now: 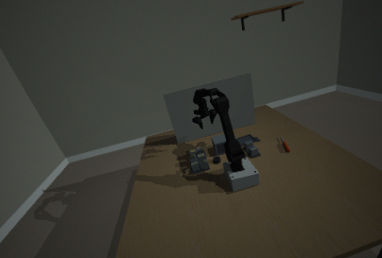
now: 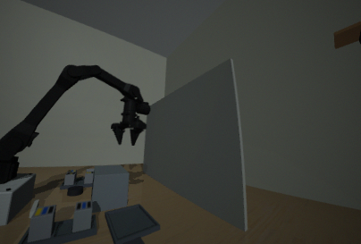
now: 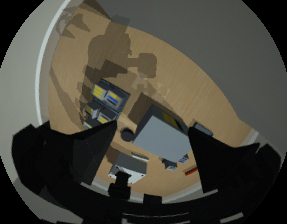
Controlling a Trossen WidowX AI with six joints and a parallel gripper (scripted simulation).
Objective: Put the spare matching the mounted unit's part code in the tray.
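My gripper tip is now 160 mm to the right of the grey spare, 140 mm above it and 130 mm past it. Also, from my gripper tip: tall grey panel (180 mm ahead, 90 mm to the right, 40 mm above); dark tray (260 mm to the right, 180 mm below, 30 mm behind); grey mounted unit (130 mm below, 80 mm to the right, 70 mm behind).
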